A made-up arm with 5 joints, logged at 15 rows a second.
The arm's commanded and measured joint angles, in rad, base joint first. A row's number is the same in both.
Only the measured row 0 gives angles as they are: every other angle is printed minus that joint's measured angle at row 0.
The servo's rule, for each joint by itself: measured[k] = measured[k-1] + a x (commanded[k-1-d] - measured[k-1]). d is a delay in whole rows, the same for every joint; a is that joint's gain. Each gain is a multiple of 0.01, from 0.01 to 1. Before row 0 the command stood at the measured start. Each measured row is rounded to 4 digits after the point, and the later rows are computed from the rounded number. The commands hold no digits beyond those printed.
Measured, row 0: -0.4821 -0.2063 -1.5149 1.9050 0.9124
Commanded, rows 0 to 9: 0.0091 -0.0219 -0.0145 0.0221 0.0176; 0.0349 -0.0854 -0.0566 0.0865 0.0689; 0.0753 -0.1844 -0.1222 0.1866 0.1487; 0.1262 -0.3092 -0.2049 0.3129 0.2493; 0.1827 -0.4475 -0.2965 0.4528 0.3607; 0.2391 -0.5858 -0.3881 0.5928 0.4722; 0.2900 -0.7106 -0.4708 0.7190 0.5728; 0.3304 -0.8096 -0.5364 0.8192 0.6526; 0.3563 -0.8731 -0.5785 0.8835 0.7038; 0.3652 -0.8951 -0.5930 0.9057 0.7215
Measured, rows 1 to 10: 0.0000 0.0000 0.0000 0.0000 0.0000; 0.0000 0.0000 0.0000 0.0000 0.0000; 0.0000 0.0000 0.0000 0.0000 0.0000; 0.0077 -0.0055 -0.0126 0.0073 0.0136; 0.0308 -0.0255 -0.0509 0.0334 0.0562; 0.0686 -0.0652 -0.1129 0.0840 0.1274; 0.1176 -0.1262 -0.1929 0.1595 0.2213; 0.1729 -0.2065 -0.2830 0.2563 0.3286; 0.2292 -0.3013 -0.3744 0.3673 0.4392; 0.2809 -0.4036 -0.4583 0.4834 0.5421
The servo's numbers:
d 3
a 0.85 0.25 0.87 0.33 0.77

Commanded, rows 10 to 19: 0.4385 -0.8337 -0.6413 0.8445 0.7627; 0.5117 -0.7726 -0.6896 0.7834 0.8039; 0.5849 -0.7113 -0.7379 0.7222 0.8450; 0.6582 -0.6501 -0.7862 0.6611 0.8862; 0.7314 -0.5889 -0.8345 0.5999 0.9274; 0.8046 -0.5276 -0.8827 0.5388 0.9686; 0.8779 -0.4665 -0.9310 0.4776 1.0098; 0.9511 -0.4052 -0.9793 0.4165 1.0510; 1.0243 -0.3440 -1.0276 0.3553 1.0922; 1.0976 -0.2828 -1.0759 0.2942 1.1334
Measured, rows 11 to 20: 0.3230 -0.5051 -0.5262 0.5942 0.6272; 0.3513 -0.5971 -0.5717 0.6897 0.6862; 0.3631 -0.6716 -0.5902 0.7610 0.7134; 0.4272 -0.7121 -0.6347 0.7886 0.7514; 0.4990 -0.7272 -0.6825 0.7869 0.7918; 0.5720 -0.7232 -0.7307 0.7655 0.8328; 0.6453 -0.7049 -0.7790 0.7310 0.8739; 0.7185 -0.6759 -0.8273 0.6877 0.9151; 0.7917 -0.6388 -0.8755 0.6386 0.9563; 0.8650 -0.5957 -0.9238 0.5855 0.9975
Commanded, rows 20 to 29: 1.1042 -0.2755 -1.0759 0.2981 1.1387; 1.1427 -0.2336 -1.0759 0.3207 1.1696; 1.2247 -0.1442 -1.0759 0.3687 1.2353; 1.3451 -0.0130 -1.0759 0.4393 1.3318; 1.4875 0.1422 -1.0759 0.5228 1.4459; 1.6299 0.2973 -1.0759 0.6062 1.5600; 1.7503 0.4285 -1.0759 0.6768 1.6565; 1.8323 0.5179 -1.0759 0.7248 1.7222; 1.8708 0.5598 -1.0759 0.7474 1.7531; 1.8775 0.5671 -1.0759 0.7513 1.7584
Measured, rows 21 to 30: 0.9382 -0.5481 -0.9721 0.5297 1.0387; 1.0114 -0.4971 -1.0204 0.4721 1.0799; 1.0847 -0.4435 -1.0687 0.4134 1.1211; 1.1013 -0.4015 -1.0750 0.3754 1.1347; 1.1365 -0.3595 -1.0758 0.3573 1.1616; 1.2115 -0.3057 -1.0759 0.3611 1.2183; 1.3251 -0.2325 -1.0759 0.3869 1.3057; 1.4631 -0.1388 -1.0759 0.4317 1.4137; 1.6049 -0.0298 -1.0759 0.4893 1.5264; 1.7285 0.0848 -1.0759 0.5512 1.6266
